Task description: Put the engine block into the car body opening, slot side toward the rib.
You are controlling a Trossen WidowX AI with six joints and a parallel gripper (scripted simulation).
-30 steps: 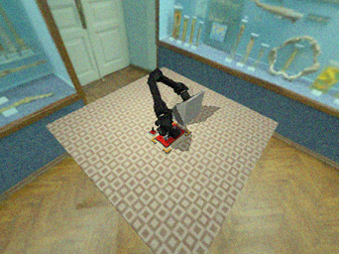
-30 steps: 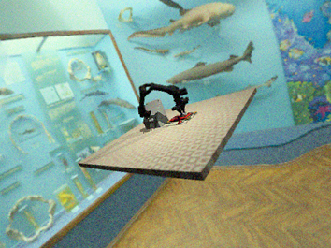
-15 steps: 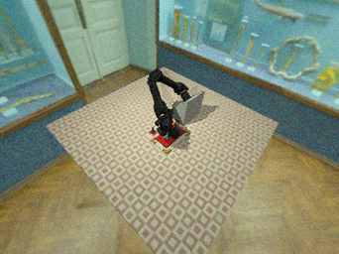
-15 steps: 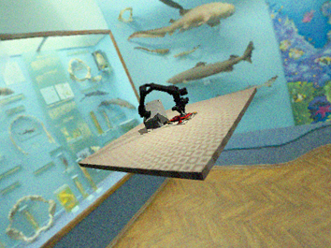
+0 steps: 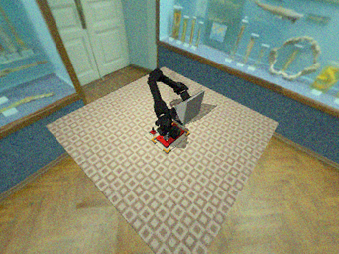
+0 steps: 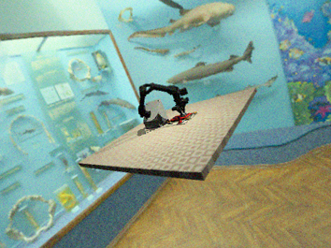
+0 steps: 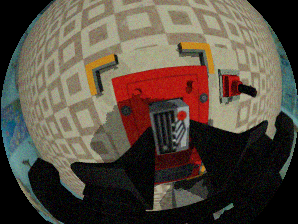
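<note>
Now: gripper tip 10 mm to the right of the engine block and 10 mm above it.
</note>
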